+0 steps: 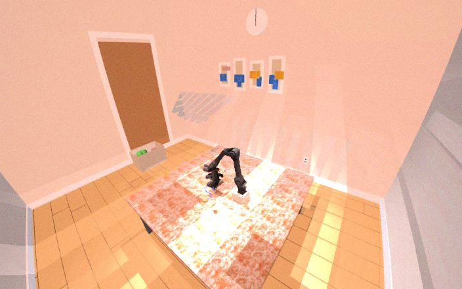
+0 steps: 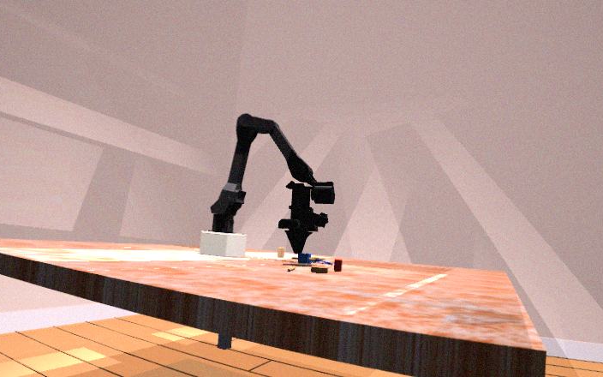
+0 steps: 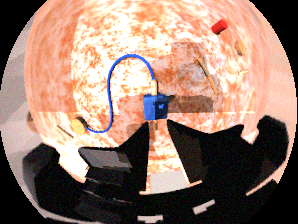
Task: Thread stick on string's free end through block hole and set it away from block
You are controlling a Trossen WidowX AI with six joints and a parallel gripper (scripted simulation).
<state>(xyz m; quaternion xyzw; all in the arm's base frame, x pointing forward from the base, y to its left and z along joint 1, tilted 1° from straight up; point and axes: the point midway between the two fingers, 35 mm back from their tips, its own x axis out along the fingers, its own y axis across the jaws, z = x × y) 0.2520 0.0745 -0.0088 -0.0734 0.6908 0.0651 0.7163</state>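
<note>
The thin wooden stick is 30 mm ahead of my gripper tip, 10 mm to the left of it and 10 mm below it. Also, from my gripper tip: red cylinder 190 mm ahead, 110 mm to the right, 10 mm below; then round button 40 mm behind, 160 mm to the left, 20 mm below; then tan block 190 mm behind, 180 mm to the left, 10 mm below.
</note>
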